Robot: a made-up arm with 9 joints. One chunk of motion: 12 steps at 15 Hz.
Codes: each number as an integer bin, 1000 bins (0 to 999) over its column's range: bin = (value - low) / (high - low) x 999, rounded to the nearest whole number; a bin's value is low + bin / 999 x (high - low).
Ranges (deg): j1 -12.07..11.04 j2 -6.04..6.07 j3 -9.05..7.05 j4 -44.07..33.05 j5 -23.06..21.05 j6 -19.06..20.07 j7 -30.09..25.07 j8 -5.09..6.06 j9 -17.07..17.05
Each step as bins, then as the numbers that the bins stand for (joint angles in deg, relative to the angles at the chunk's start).
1 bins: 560 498 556 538 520 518 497 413 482
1 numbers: 0.88 0.00 -0.09 -2.54 -0.10 1.23 -2.65 -0.48 -0.61
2 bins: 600 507 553 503 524 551 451 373 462
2 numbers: 1.81 0.11 -0.14 -5.24 0.08 2.52 -5.19 -0.93 -1.29
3 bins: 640 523 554 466 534 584 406 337 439
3 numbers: 2.74 0.30 -0.12 -8.10 0.52 3.81 -7.67 -1.33 -2.08
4 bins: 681 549 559 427 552 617 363 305 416
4 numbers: 3.68 0.62 -0.04 -11.11 1.31 5.11 -10.05 -1.69 -2.86
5 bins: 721 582 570 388 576 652 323 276 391
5 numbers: 4.61 1.02 0.14 -14.12 2.37 6.48 -12.26 -2.01 -3.72
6 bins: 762 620 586 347 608 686 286 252 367
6 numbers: 5.56 1.48 0.39 -17.28 3.79 7.81 -14.30 -2.28 -4.54
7 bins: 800 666 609 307 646 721 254 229 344
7 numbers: 6.44 2.03 0.76 -20.37 5.46 9.18 -16.07 -2.53 -5.32
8 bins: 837 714 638 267 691 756 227 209 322
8 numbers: 7.29 2.62 1.23 -23.46 7.45 10.55 -17.56 -2.76 -6.07
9 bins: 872 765 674 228 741 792 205 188 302
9 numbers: 8.10 3.23 1.81 -26.47 9.66 11.96 -18.77 -2.99 -6.76
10 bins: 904 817 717 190 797 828 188 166 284
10 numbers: 8.84 3.86 2.51 -29.40 12.13 13.37 -19.71 -3.24 -7.37
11 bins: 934 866 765 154 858 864 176 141 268
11 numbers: 9.54 4.46 3.28 -32.18 14.82 14.78 -20.37 -3.52 -7.92
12 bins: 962 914 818 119 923 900 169 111 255
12 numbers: 10.18 5.04 4.13 -34.88 17.69 16.19 -20.76 -3.85 -8.36
